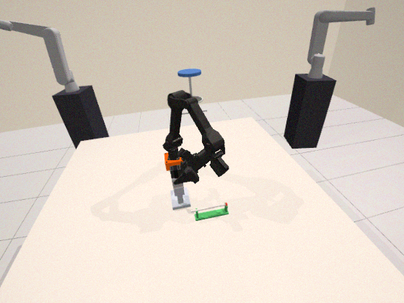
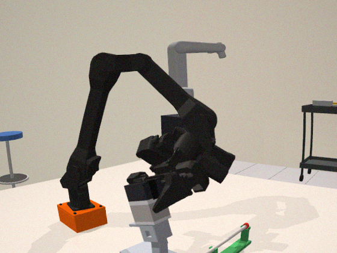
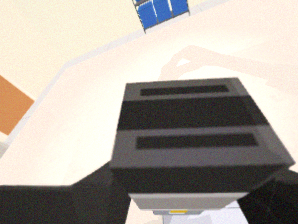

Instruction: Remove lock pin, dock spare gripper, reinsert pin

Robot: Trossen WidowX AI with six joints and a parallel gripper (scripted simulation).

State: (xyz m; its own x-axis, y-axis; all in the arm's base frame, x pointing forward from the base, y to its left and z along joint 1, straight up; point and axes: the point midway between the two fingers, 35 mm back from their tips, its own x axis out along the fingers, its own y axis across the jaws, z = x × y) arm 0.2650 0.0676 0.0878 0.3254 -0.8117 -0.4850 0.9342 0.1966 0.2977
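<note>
Right now the spare gripper is 1 cm to the left of my gripper tip. Also, from my gripper tip: green cradle 8 cm ahead, 15 cm to the left, 10 cm below; then grey mount 2 cm to the left, 7 cm below.
</note>
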